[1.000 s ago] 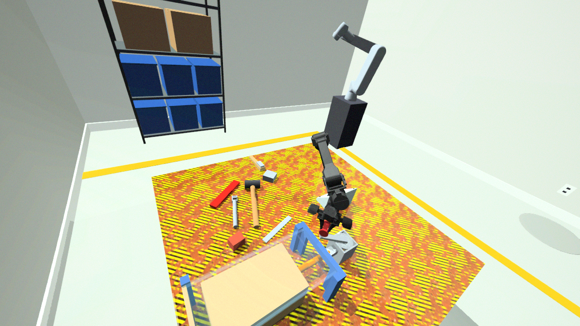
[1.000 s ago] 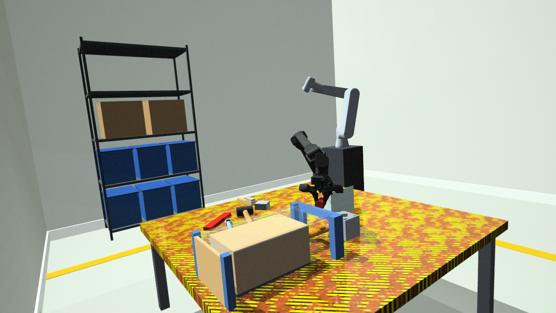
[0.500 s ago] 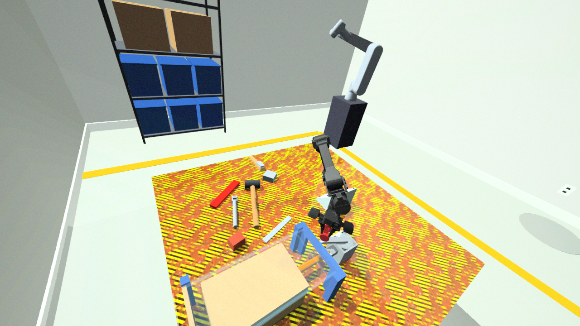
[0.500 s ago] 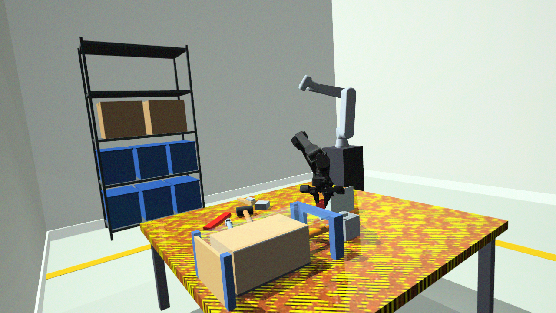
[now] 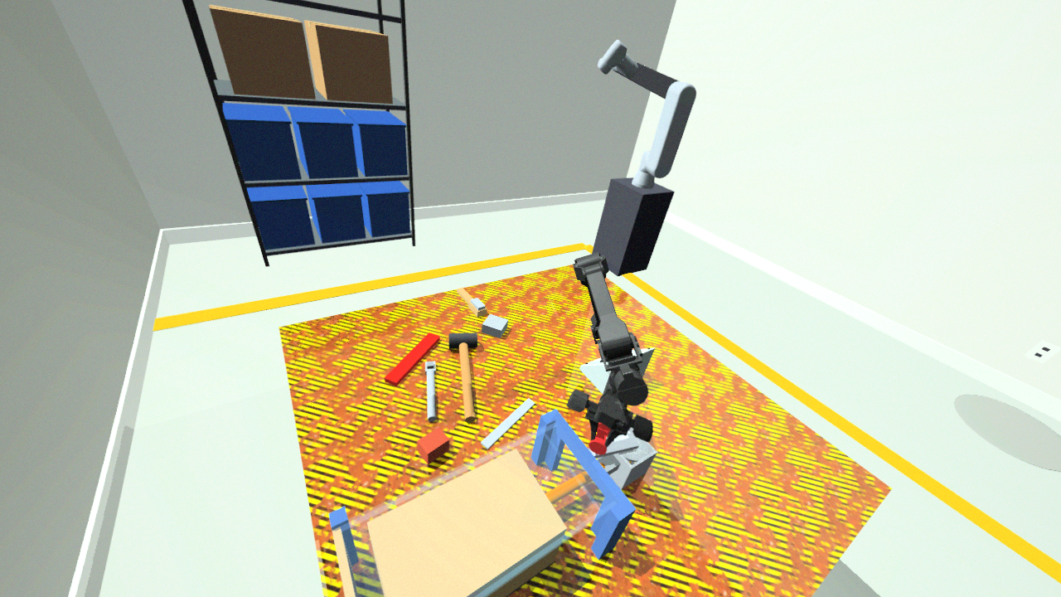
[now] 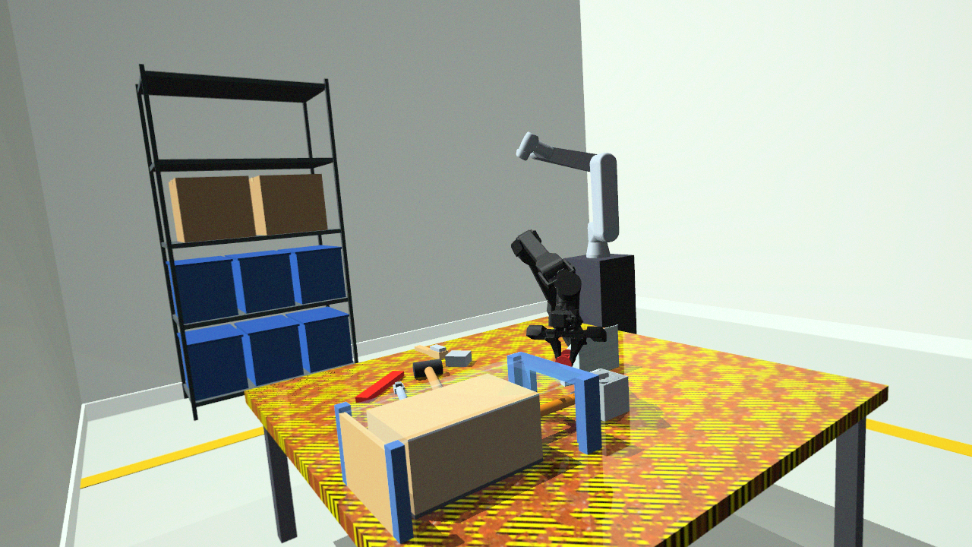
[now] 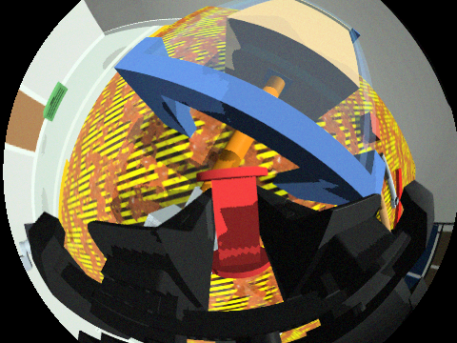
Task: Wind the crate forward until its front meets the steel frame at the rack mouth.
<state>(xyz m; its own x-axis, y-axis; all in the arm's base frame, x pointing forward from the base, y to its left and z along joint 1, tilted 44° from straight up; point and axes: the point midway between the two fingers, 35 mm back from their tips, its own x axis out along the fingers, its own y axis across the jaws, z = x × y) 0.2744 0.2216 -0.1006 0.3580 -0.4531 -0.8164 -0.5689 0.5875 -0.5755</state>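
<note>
The winch handle lies 5 cm behind my gripper tip and 3 cm below it. The rest, counted from my gripper tip: red grip (1 cm to the right, 1 cm behind); then blue steel frame (5 cm ahead, 3 cm below, 2 cm to the left); then grey winch (13 cm behind, 10 cm below, 1 cm to the left).
</note>
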